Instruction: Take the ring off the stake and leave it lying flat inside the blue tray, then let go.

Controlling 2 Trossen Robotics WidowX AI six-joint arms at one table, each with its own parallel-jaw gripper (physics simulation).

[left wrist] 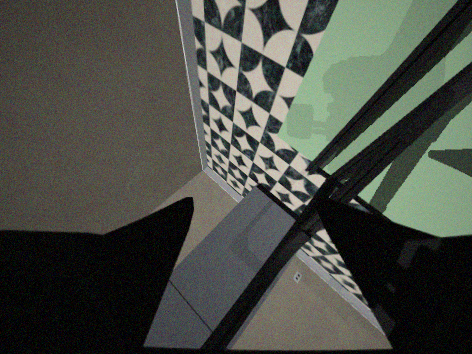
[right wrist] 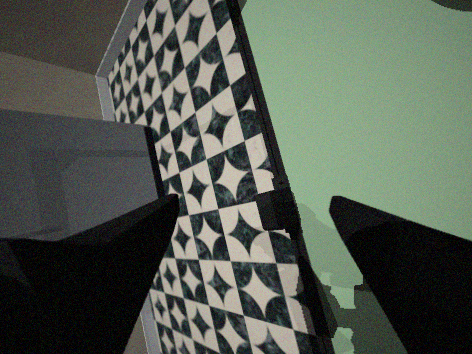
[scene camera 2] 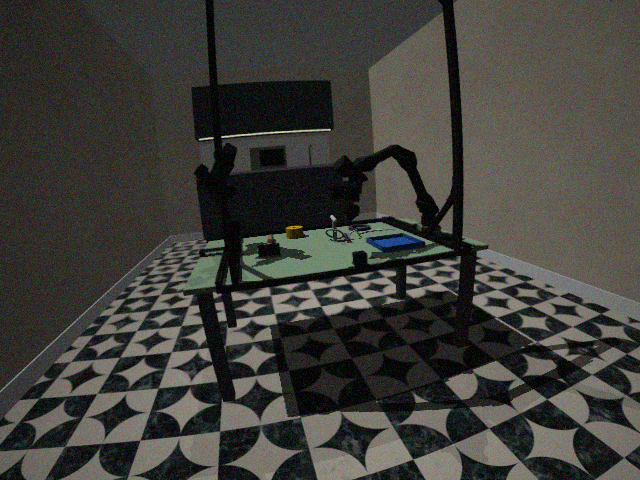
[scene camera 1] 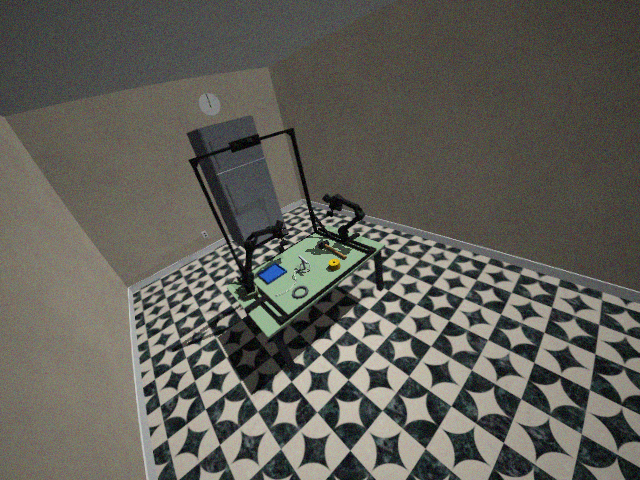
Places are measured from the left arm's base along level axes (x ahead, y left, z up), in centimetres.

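Pixels of known places: left gripper, fingertip midpoint: (left wrist: 255, 203) (scene camera 2: 206, 196); right gripper, fingertip midpoint: (right wrist: 255, 202) (scene camera 2: 345, 218) (scene camera 1: 283, 238); left arm's base, link origin: (scene camera 1: 345, 240); right arm's base, link origin: (scene camera 2: 428, 224) (scene camera 1: 250, 290).
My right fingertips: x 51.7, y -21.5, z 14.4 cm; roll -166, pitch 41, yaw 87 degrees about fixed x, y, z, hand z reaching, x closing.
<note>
Ahead of a thing's pixels: the offset from my right fingertips to its top centre. "*": to the spot under its first point.
A white upright stake {dy +35.4, dx -5.3, dz -4.9 cm} (scene camera 1: 301, 259) (scene camera 2: 333, 221) stands mid-table. A thin dark loop {* dy +37.1, dx -9.2, dz -13.7 cm} (scene camera 2: 326, 235) shows at its foot in scene camera 2; whether it circles the stake is too small to tell. The blue tray {dy +22.1, dx +21.4, dz -14.1 cm} (scene camera 1: 271, 273) (scene camera 2: 395, 249) lies flat and empty, left of the stake in scene camera 1 and right of it in scene camera 2. My right gripper (scene camera 1: 283, 248) (scene camera 2: 352, 210) (right wrist: 255, 202) is open and empty, above the table and behind the stake in scene camera 1. My left gripper (scene camera 1: 329, 212) (left wrist: 255, 203) is open and empty, raised high, far from stake and tray.
A yellow roll {dy +48.1, dx -26.5, dz -11.4 cm} (scene camera 1: 334, 264) (scene camera 2: 294, 231), a hammer {dy +28.1, dx -35.4, dz -11.4 cm} (scene camera 1: 337, 251) (scene camera 2: 268, 250) and a dark coil {dy +59.0, dx +8.1, dz -14.9 cm} (scene camera 1: 293, 293) (scene camera 2: 359, 227) lie on the green table. A pale cord curves near the stake. A black frame {* dy +9.2, dx +43.9, dz +49.2 cm} (scene camera 1: 214, 209) (scene camera 2: 452, 103) rises over the table.
</note>
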